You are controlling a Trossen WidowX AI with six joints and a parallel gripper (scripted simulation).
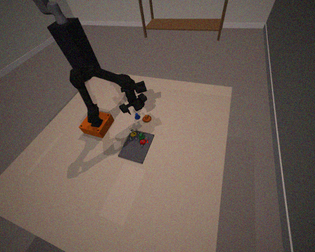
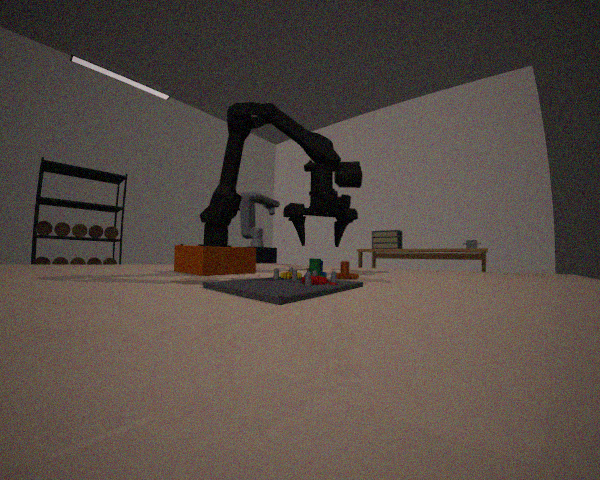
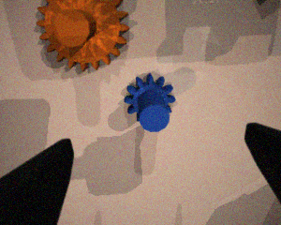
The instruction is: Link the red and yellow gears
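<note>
The blue gear is 10 mm behind my gripper tip and 60 mm below it. Round my gripper tip: orange gear: 70 mm ahead, 60 mm below; then yellow gear: 20 mm ahead, 150 mm to the right, 60 mm below; then green gear: 80 mm ahead, 170 mm to the right, 50 mm below.
</note>
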